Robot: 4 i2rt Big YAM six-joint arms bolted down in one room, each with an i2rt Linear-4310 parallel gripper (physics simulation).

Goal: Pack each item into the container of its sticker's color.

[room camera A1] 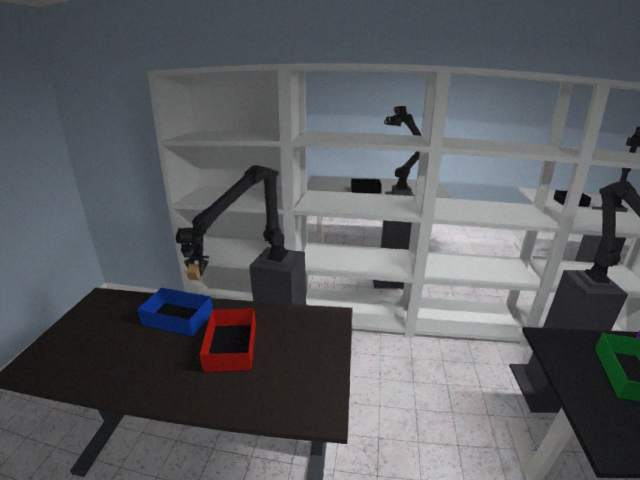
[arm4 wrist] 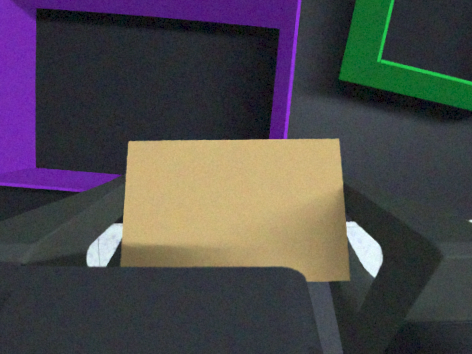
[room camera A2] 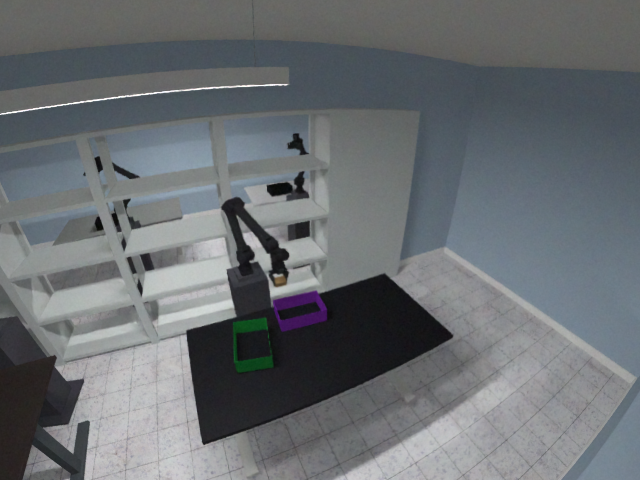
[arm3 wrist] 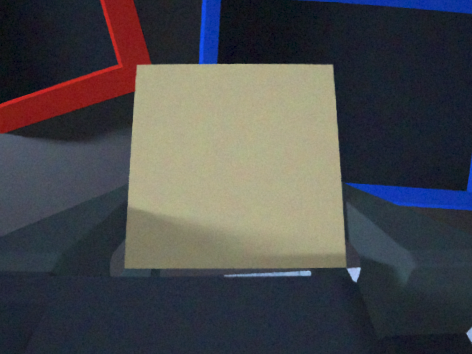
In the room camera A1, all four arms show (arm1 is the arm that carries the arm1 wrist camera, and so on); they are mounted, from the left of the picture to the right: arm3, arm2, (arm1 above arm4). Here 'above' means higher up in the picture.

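My arm3 gripper (arm3 wrist: 235, 240) (room camera A1: 195, 267) is shut on a tan box (arm3 wrist: 235, 150) (room camera A1: 193, 272) and holds it above the table, near the blue container (arm3 wrist: 210, 30) (room camera A1: 165, 322). The red container (arm3 wrist: 127, 40) (room camera A1: 227, 361) stands beside the blue one. My arm4 gripper (arm4 wrist: 235, 245) is shut on another tan box (arm4 wrist: 232, 200), near the purple container (arm4 wrist: 15, 90) (room camera A2: 305, 321); the green container (arm4 wrist: 362, 45) (room camera A2: 253, 364) is to the right. No sticker shows on the visible box faces. The arm2 gripper (room camera A1: 390, 120) and arm1 gripper (room camera A1: 633, 139) are too small to read.
A white shelf unit (room camera A1: 438, 129) (room camera A2: 219, 155) stands between the front tables and the back tables. Black containers (room camera A1: 366, 185) (room camera A2: 279, 188) stand on the back tables. In room camera A2 the front arm holds a tan box (room camera A2: 279, 280) above and behind the purple container.
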